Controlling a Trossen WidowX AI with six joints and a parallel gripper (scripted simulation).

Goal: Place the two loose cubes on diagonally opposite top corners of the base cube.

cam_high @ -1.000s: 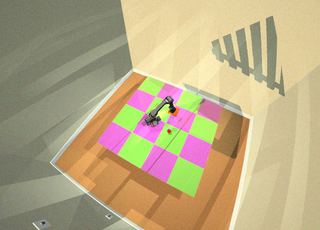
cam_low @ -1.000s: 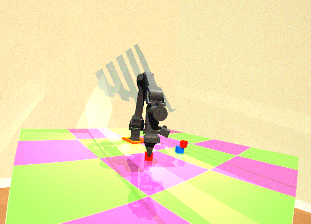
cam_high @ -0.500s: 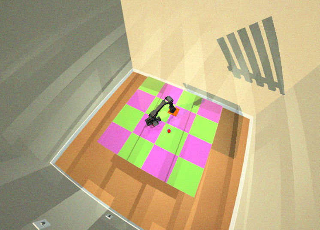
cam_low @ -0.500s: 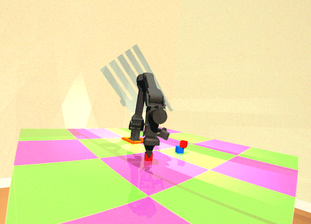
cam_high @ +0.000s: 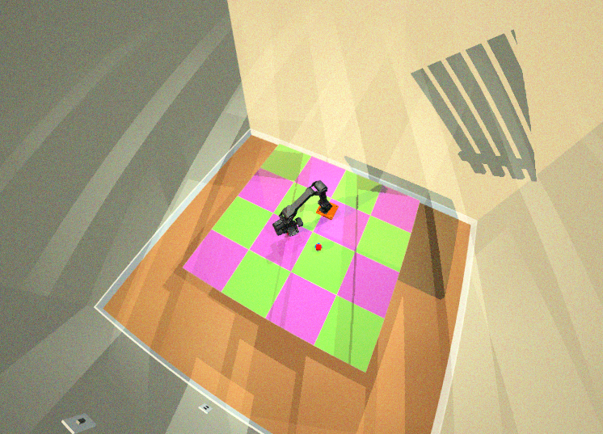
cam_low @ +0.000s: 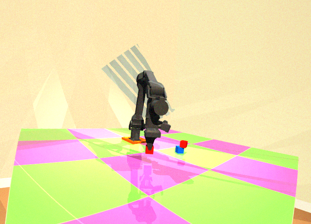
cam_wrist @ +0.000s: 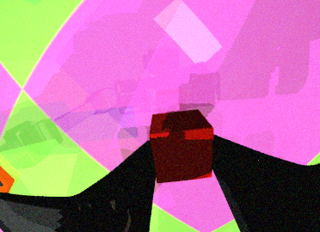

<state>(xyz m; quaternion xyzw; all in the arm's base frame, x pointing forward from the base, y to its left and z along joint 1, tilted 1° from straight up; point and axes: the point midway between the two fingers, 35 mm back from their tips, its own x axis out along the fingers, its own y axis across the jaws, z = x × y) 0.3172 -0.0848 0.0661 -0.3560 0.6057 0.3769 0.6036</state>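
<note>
My gripper tip is now 220 mm to the right of the red cube and 30 mm past it. Round my gripper tip: blue base cube: 220 mm to the left, 40 mm behind, 30 mm below.
</note>
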